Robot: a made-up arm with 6 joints. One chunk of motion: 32 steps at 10 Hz.
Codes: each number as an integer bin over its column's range. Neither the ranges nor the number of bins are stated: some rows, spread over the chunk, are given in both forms.
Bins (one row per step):
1: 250 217 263 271 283 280
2: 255 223 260 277 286 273
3: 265 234 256 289 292 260
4: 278 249 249 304 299 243
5: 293 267 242 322 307 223
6: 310 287 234 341 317 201
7: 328 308 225 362 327 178
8: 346 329 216 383 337 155
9: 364 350 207 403 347 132
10: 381 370 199 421 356 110
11: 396 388 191 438 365 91
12: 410 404 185 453 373 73
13: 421 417 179 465 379 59
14: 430 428 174 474 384 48
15: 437 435 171 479 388 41
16: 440 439 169 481 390 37
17: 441 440 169 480 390 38
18: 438 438 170 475 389 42
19: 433 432 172 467 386 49
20: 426 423 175 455 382 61
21: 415 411 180 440 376 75
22: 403 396 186 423 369 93
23: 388 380 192 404 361 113
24: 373 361 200 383 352 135
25: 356 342 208 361 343 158
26: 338 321 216 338 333 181
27: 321 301 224 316 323 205
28: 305 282 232 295 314 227
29: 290 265 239 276 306 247
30: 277 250 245 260 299 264
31: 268 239 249 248 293 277
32: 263 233 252 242 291 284
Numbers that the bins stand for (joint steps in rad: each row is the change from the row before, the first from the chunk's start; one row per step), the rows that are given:
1: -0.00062 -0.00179 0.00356 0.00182 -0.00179 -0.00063
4: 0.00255 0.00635 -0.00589 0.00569 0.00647 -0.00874
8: 0.01027 0.02670 -0.02817 0.01497 0.02611 -0.02803
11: 0.01595 0.04171 -0.04505 0.02143 0.04057 -0.04205
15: 0.02060 0.05367 -0.05855 0.02624 0.05245 -0.05301
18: 0.02071 0.05443 -0.05923 0.02577 0.05297 -0.05279
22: 0.01674 0.04374 -0.04842 0.01967 0.04264 -0.04162
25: 0.01141 0.03001 -0.03357 0.01239 0.02921 -0.02737
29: 0.00392 0.01042 -0.01264 0.00241 0.01009 -0.00786
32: 0.00085 0.00228 -0.00386 -0.00159 0.00234 0.00025
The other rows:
2: -0.00006 -0.00027 0.00154 0.00252 -0.00024 -0.00216
3: 0.00108 0.00253 -0.00116 0.00393 0.00286 -0.00501
5: 0.00426 0.01093 -0.01061 0.00781 0.01061 -0.01312
6: 0.00619 0.01601 -0.01602 0.01004 0.01577 -0.01795
7: 0.00823 0.02136 -0.02209 0.01250 0.02094 -0.02299
9: 0.01232 0.03204 -0.03424 0.01732 0.03127 -0.03307
10: 0.01424 0.03713 -0.03965 0.01943 0.03592 -0.03789
12: 0.01754 0.04578 -0.04910 0.02319 0.04470 -0.04600
13: 0.01878 0.04909 -0.05315 0.02460 0.04780 -0.04907
14: 0.01981 0.05188 -0.05652 0.02566 0.05039 -0.05148
16: 0.02094 0.05468 -0.05990 0.02648 0.05349 -0.05389
17: 0.02105 0.05494 -0.05990 0.02636 0.05349 -0.05367
19: 0.02015 0.05290 -0.05787 0.02483 0.05142 -0.05126
20: 0.01935 0.05061 -0.05585 0.02342 0.04935 -0.04863
21: 0.01810 0.04756 -0.05247 0.02166 0.04625 -0.04556
23: 0.01504 0.03967 -0.04437 0.01744 0.03850 -0.03723
24: 0.01334 0.03484 -0.03897 0.01497 0.03386 -0.03241
26: 0.00936 0.02466 -0.02817 0.00969 0.02404 -0.02233
27: 0.00743 0.01958 -0.02277 0.00710 0.01887 -0.01707
28: 0.00562 0.01474 -0.01737 0.00464 0.01422 -0.01225
30: 0.00244 0.00660 -0.00859 0.00053 0.00647 -0.00414
31: 0.00142 0.00380 -0.00589 -0.00088 0.00337 -0.00129

